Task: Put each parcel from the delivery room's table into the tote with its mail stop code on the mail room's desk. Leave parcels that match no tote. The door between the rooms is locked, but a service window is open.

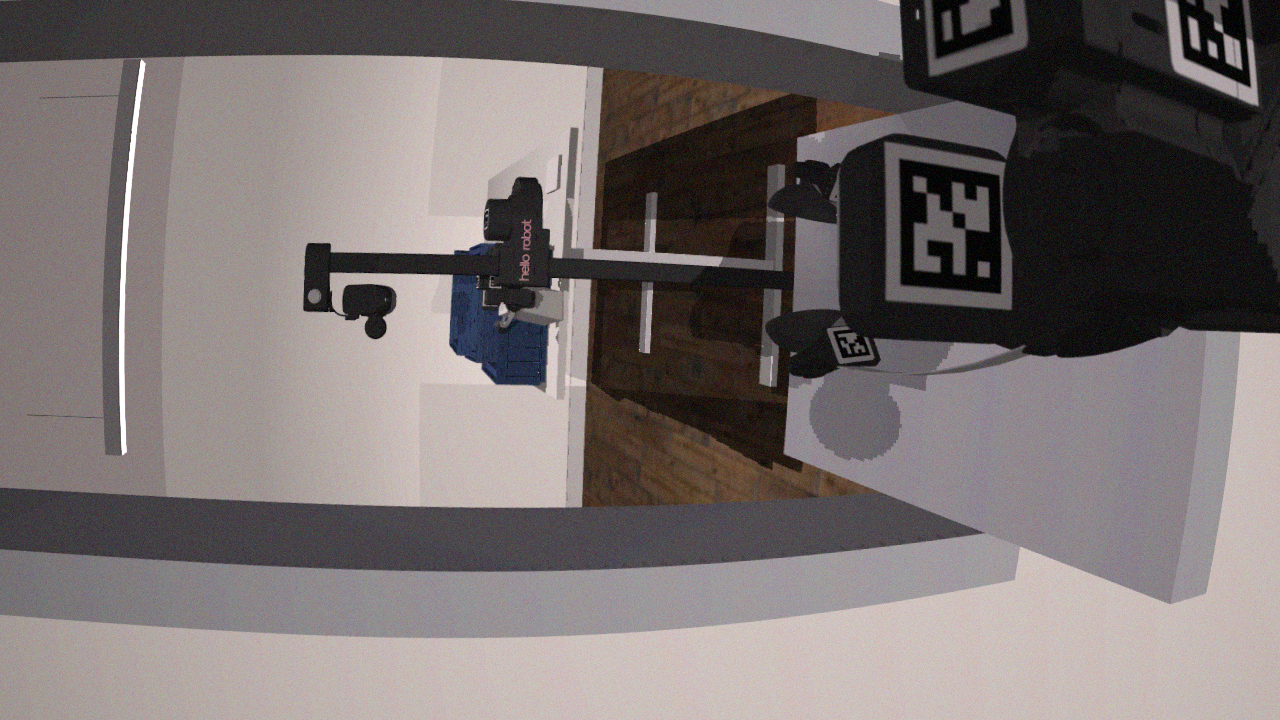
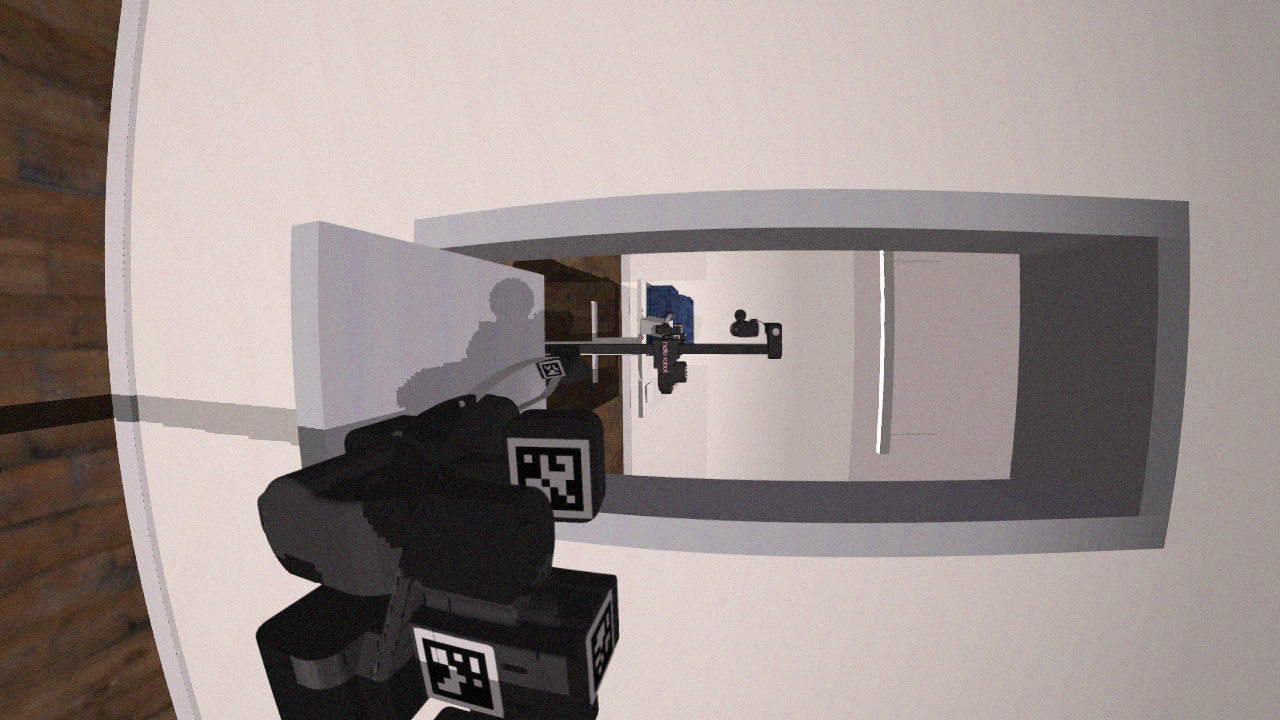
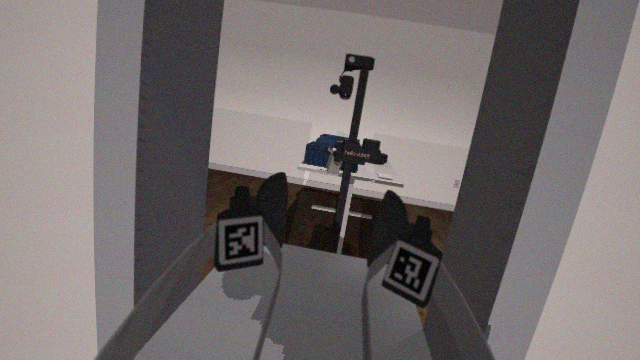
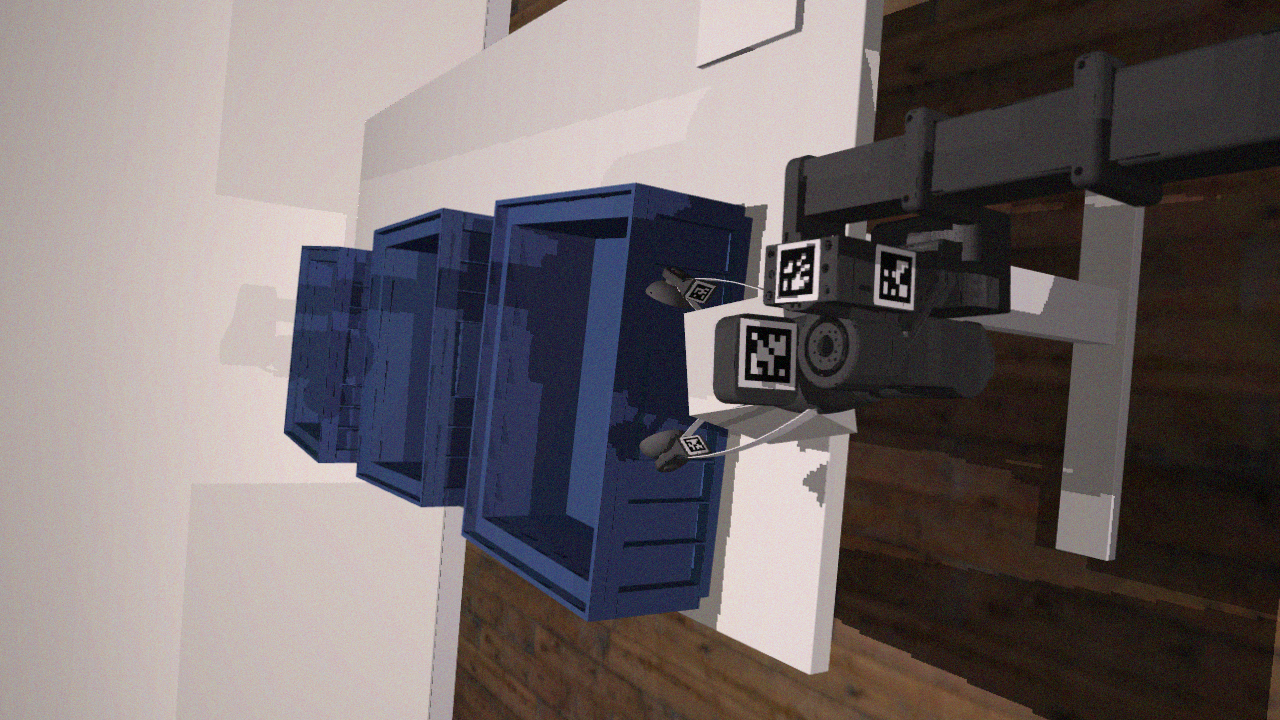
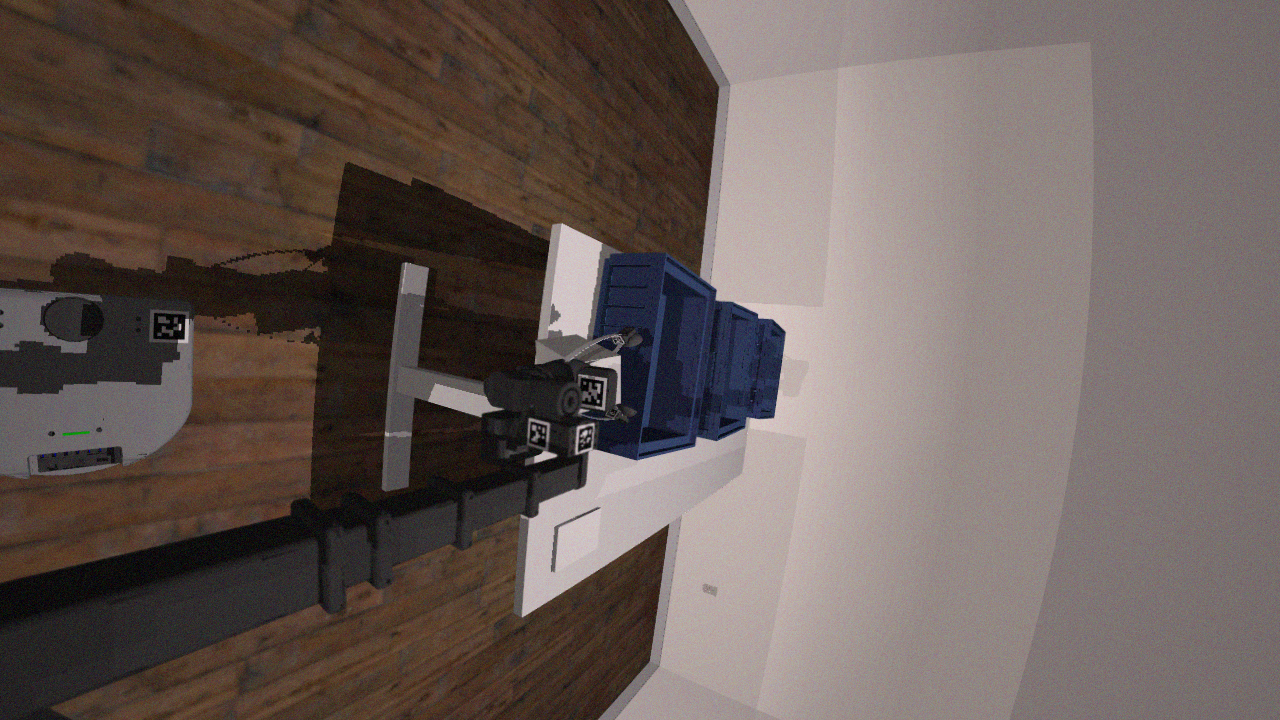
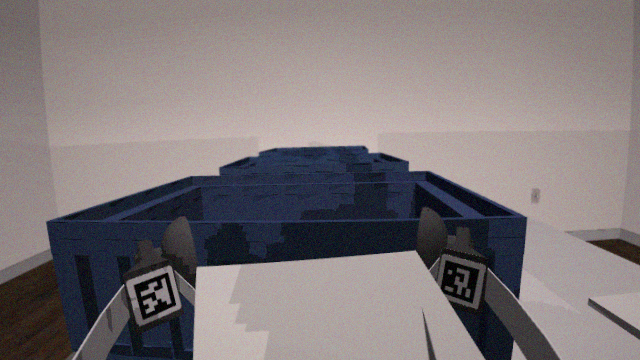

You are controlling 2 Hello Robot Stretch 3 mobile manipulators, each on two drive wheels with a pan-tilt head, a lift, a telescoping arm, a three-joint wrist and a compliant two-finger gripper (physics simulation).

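My r2 gripper (image 4: 660,367) (image 5: 630,376) (image 6: 306,240) is shut on a white parcel (image 1: 539,306) (image 4: 700,358) (image 6: 310,305), held at the desk's front edge, outside the near wall of the nearest blue tote (image 4: 662,546) (image 5: 626,295). Whether parcel and tote touch is unclear. A middle tote (image 4: 407,358) and a far tote (image 4: 317,349) stand behind in a row on the white desk (image 4: 778,555) (image 5: 568,286). No mail stop code is readable. My r1 gripper (image 1: 798,261) (image 3: 332,210) is open over the service window's shelf, with nothing between its fingers. The delivery table does not show.
The grey window shelf (image 1: 1056,429) (image 2: 384,313) juts out below the window frame (image 2: 805,537) (image 3: 112,175). Through the opening r2's dark mast (image 1: 662,271) (image 3: 357,110) stands before the desk. A flat white slab (image 4: 751,26) (image 5: 575,537) lies on the desk beside the totes.
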